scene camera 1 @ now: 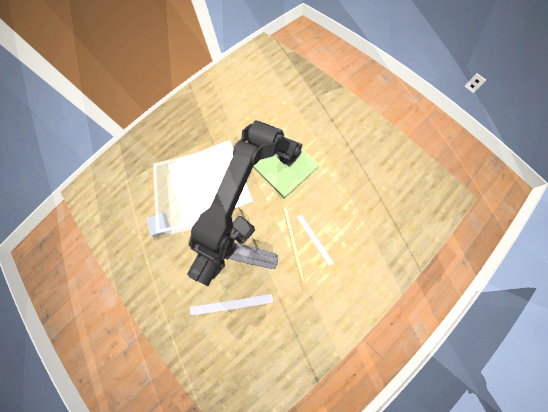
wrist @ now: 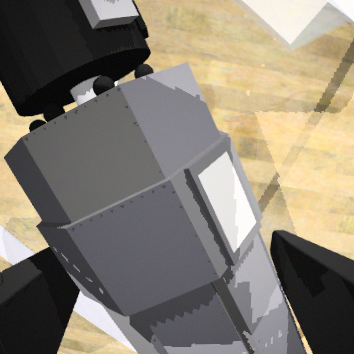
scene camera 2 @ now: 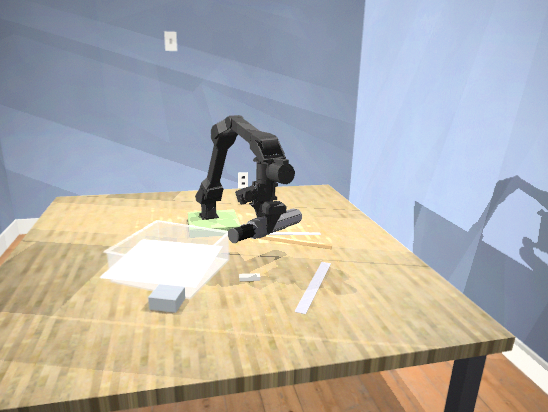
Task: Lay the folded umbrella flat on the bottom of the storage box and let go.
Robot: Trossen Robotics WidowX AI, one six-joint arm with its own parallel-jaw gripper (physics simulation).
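Observation:
The folded umbrella is a thick grey bundle with a black end. My gripper is shut on its middle, one dark finger on each side in the wrist view, and holds it roughly level above the table, its shadow apart below it. In scene camera 1 the arm hides the fingers and part of the umbrella. The clear storage box, with a bright white area at its bottom, stands beside the held umbrella. The umbrella is outside the box. A pale corner shows at the top right in the wrist view.
A grey block sits by the box. A pale strip, another thin strip and a wooden stick lie on the table. A small white piece lies near the box. The arm's base stands on a green pad.

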